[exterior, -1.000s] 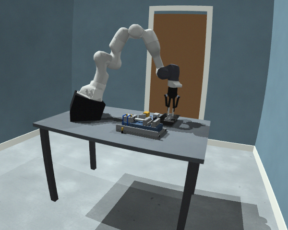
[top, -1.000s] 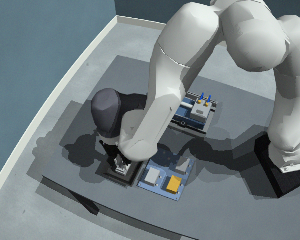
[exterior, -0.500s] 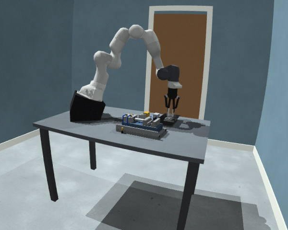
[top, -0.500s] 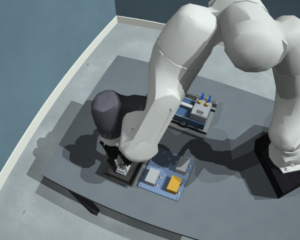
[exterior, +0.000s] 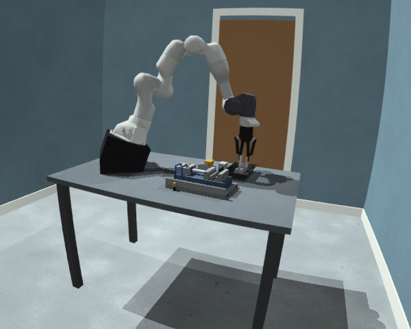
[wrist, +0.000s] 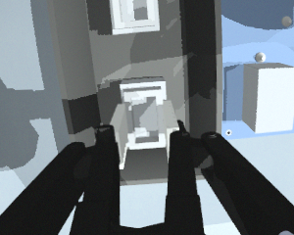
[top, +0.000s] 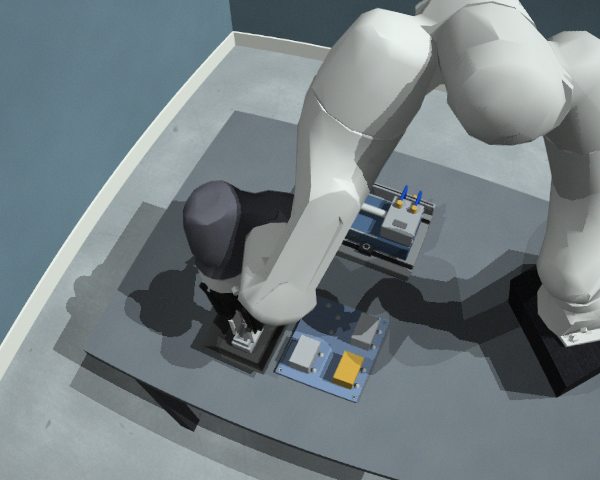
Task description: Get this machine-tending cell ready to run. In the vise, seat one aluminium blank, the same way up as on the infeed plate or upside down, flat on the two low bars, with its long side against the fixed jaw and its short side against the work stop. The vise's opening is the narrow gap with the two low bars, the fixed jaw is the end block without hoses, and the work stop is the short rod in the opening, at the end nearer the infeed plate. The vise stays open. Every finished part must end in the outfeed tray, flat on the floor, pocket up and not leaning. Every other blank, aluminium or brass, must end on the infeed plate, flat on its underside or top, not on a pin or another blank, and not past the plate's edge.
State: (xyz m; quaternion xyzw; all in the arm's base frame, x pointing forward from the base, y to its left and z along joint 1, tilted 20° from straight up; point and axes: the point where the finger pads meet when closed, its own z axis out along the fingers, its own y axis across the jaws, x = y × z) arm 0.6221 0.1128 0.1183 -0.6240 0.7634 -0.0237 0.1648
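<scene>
Now: hand 170 mm past the blue infeed plate, 70 mm above it and 20 mm to the left of it. Round my hand: fixed jaw 350 mm to the right, 70 mm behind, 10 mm above; moving jaw 330 mm to the right, 130 mm behind, 10 mm above; brass blank 210 mm behind, 40 mm below, 30 mm to the left.
</scene>
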